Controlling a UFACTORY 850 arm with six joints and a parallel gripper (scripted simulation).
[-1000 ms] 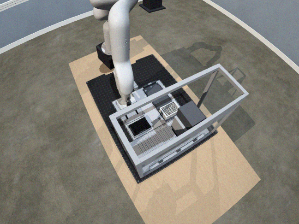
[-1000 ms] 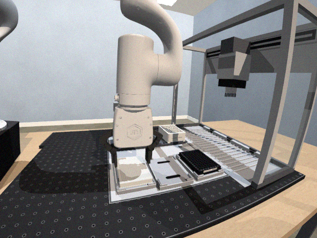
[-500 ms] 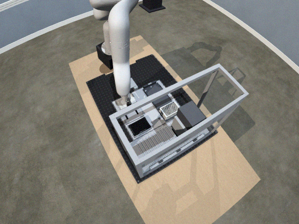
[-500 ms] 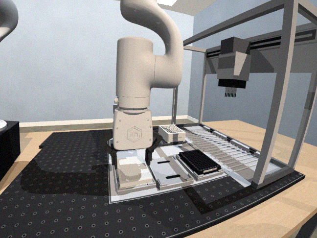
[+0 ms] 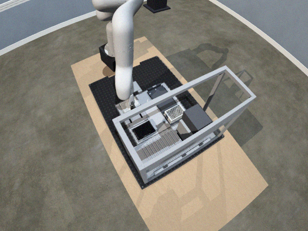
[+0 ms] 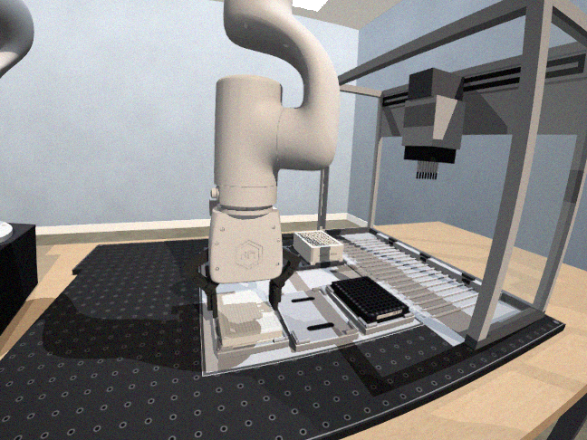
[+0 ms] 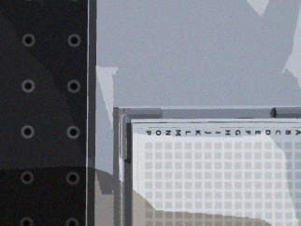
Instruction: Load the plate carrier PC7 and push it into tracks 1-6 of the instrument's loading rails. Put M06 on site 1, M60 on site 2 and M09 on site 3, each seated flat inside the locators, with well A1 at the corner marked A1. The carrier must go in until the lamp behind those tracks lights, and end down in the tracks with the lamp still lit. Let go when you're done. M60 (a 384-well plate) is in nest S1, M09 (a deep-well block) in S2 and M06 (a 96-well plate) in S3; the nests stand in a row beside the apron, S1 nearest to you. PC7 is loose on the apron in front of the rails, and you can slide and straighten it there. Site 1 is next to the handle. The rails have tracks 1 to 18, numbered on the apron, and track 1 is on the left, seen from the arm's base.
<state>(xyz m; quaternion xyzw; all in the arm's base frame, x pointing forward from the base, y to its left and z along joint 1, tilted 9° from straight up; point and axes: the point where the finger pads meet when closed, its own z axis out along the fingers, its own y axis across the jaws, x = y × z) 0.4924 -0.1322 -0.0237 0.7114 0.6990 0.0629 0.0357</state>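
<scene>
Now: hand 30 mm above the nest S1. The rest, counted from my hand: dark carrier PC7: 120 mm ahead, 220 mm to the left, 20 mm below; then black 96-well plate M06: 220 mm ahead, 20 mm to the right, 20 mm below; then nest S2: 110 mm ahead, 20 mm to the right, 30 mm below.
</scene>
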